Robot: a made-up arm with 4 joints.
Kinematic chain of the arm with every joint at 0, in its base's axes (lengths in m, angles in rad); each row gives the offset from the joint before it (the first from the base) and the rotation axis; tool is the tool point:
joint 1: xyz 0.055 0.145 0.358 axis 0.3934 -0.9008 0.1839
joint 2: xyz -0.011 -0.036 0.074 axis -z
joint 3: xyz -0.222 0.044 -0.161 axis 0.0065 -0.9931 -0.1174
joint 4: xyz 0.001 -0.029 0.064 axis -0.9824 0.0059 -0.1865
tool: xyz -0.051 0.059 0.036
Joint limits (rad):
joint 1: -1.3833..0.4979
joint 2: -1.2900..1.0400
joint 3: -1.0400..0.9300
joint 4: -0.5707..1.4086
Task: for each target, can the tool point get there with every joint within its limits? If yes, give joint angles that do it. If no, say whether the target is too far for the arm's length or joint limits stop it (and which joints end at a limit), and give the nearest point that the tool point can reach.
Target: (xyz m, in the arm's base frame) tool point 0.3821 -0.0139 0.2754
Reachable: no: joint limits stop it (at a limit: joint 1, joint 2, joint 3, joint 4) | nearest point -0.0162 -0.0219 0.3112 | short by 0.400 m
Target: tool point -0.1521 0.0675 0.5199
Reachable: yes | joints -0.7488 -0.7493 -0.6291 0.8286
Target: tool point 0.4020 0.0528 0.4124
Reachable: no: joint limits stop it (at a limit: joint 1, joint 2, joint 4) | nearest point 0.0836 0.0371 0.5500 | short by 0.347 m
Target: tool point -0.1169 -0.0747 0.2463
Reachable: yes | joints 0.2113 -1.0790 -0.3526 1.2026
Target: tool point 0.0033 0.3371 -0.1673
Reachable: no: too far | nearest point -0.1206 0.2420 0.1751 | short by 0.376 m
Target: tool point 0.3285 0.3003 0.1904
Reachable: no: joint limits stop it (at a limit: joint 1, joint 2) | nearest point 0.0516 0.3055 0.3262 | short by 0.308 m
